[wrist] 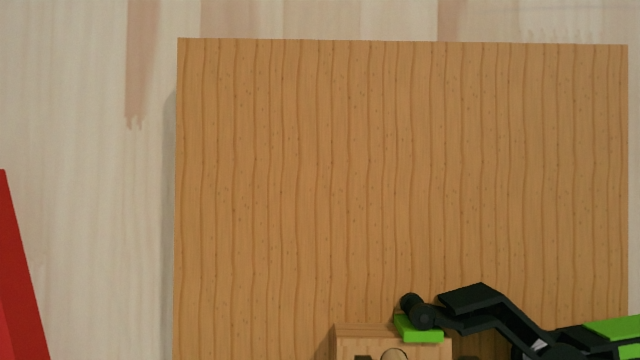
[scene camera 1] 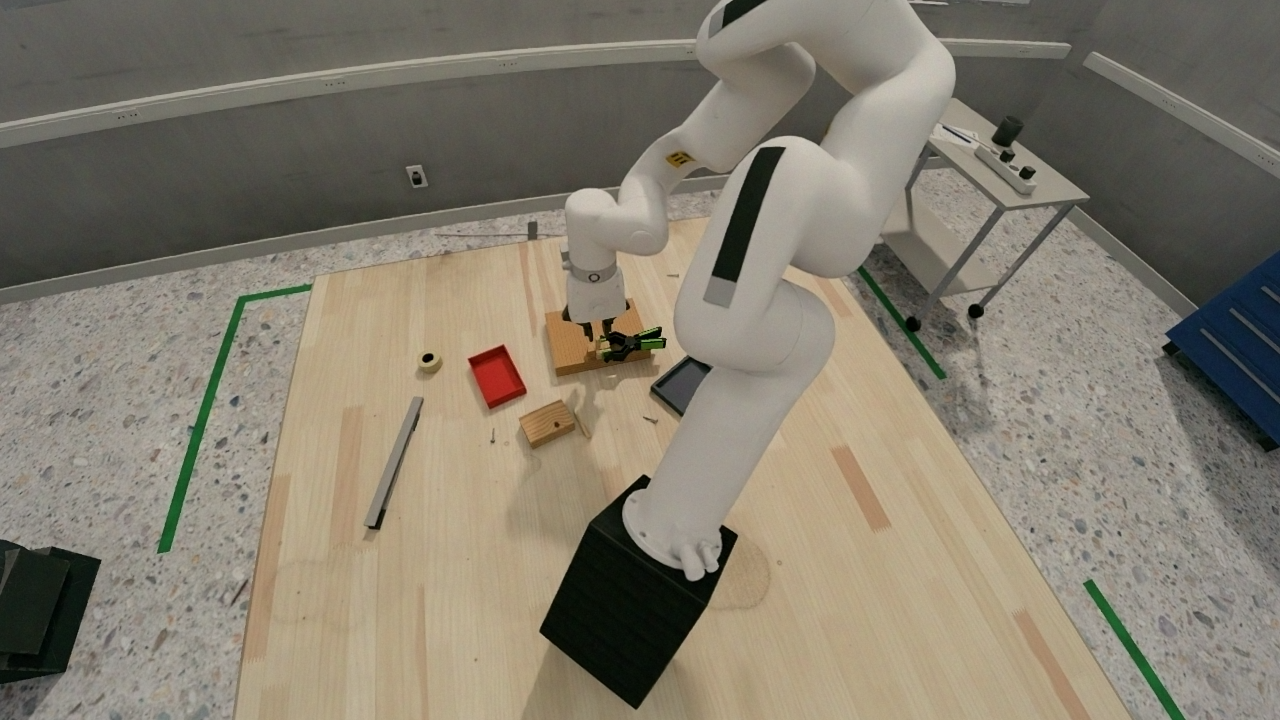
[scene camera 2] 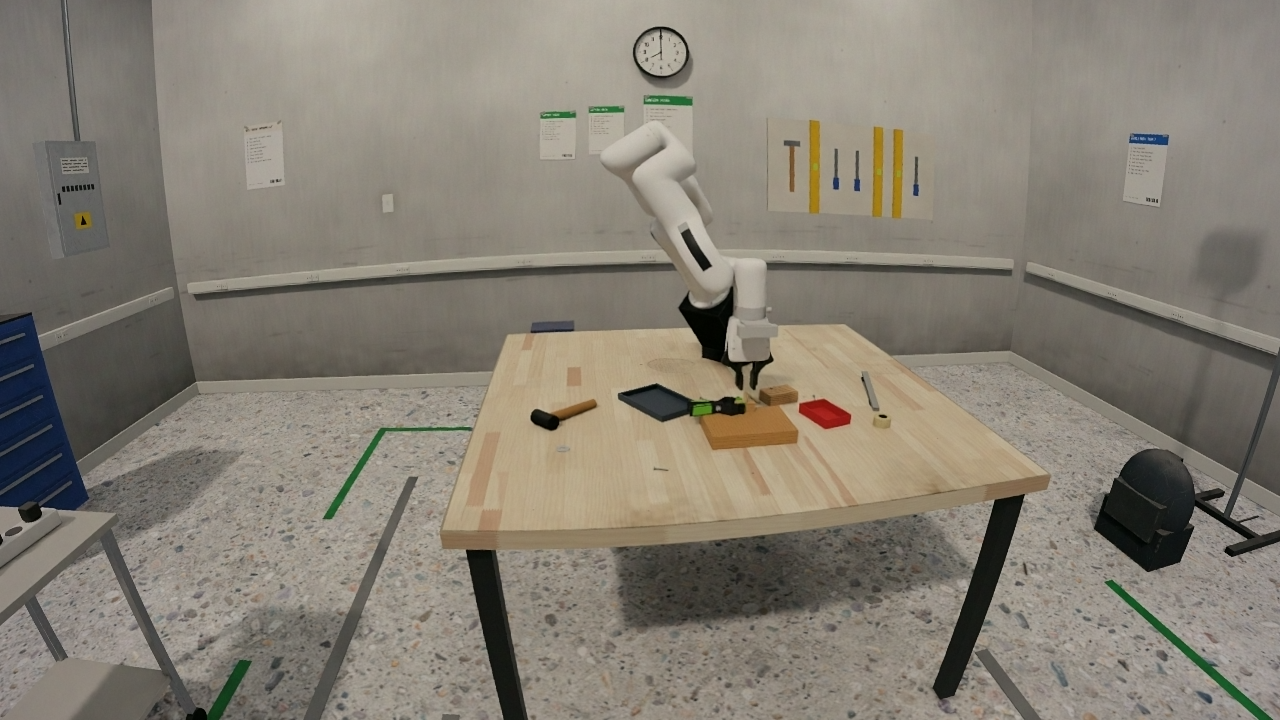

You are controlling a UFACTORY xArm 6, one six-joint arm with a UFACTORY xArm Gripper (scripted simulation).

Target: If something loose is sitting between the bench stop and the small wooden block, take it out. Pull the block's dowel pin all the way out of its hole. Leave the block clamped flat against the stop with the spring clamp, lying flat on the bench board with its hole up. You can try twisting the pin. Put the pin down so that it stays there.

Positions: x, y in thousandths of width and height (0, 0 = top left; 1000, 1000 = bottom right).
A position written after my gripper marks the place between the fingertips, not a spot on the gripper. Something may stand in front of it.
Note:
In view: my gripper (scene camera 1: 467, 466), a bench board (scene camera 1: 445, 480), a red tray (scene camera 1: 390, 530), a dark grey tray (scene camera 1: 529, 538), a metal bar (scene camera 1: 300, 683) and a hammer (scene camera 2: 430, 585).
The bench board shows as well in the wrist view (wrist: 495, 504) and in scene camera 2 (scene camera 2: 600, 592). The red tray is seen too in scene camera 2 (scene camera 2: 637, 570). The dark grey tray is seen too in scene camera 2 (scene camera 2: 518, 562). The wrist view does not show the dark grey tray: it is out of frame. The wrist view misses the metal bar: it is out of frame.

